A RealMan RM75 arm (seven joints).
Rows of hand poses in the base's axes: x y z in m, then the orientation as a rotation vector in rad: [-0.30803 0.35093 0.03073 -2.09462 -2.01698 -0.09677]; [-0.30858 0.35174 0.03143 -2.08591 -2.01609 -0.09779]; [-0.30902 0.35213 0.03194 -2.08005 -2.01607 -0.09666]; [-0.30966 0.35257 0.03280 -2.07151 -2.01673 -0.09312]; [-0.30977 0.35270 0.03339 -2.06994 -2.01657 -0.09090]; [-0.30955 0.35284 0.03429 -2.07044 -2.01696 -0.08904]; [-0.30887 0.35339 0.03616 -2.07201 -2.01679 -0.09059]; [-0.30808 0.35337 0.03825 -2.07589 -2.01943 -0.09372]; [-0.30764 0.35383 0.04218 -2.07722 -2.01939 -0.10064]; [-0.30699 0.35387 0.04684 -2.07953 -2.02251 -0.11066]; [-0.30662 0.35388 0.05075 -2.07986 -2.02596 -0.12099]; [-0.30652 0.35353 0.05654 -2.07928 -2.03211 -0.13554]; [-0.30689 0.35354 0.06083 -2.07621 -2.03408 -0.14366]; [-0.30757 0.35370 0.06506 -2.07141 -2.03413 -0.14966]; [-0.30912 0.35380 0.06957 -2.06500 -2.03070 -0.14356]
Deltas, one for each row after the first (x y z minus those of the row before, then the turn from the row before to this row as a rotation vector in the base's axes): [-0.00055 0.00081 0.00070 0.00573 0.00375 0.00380]; [-0.00044 0.00039 0.00051 0.00276 0.00314 0.00298]; [-0.00064 0.00044 0.00086 0.00282 0.00517 0.00484]; [-0.00011 0.00013 0.00059 -0.00006 0.00190 0.00090]; [0.00022 0.00014 0.00090 -0.00131 0.00052 0.00010]; [0.00068 0.00055 0.00187 -0.00008 -0.00138 -0.00099]; [0.00079 -0.00002 0.00209 -0.00200 -0.00468 -0.00095]; [0.00044 0.00046 0.00393 0.00241 -0.00408 -0.00126]; [0.00065 0.00004 0.00466 0.00172 -0.00776 -0.00054]; [0.00037 0.00001 0.00391 0.00276 -0.00725 0.00057]; [0.00010 -0.00035 0.00579 0.00377 -0.01047 0.00192]; [-0.00037 0.00001 0.00429 0.00430 -0.00391 0.00179]; [-0.00068 0.00016 0.00423 0.00525 -0.00108 0.00197]; [-0.00155 0.00010 0.00451 0.00250 0.00769 0.00222]
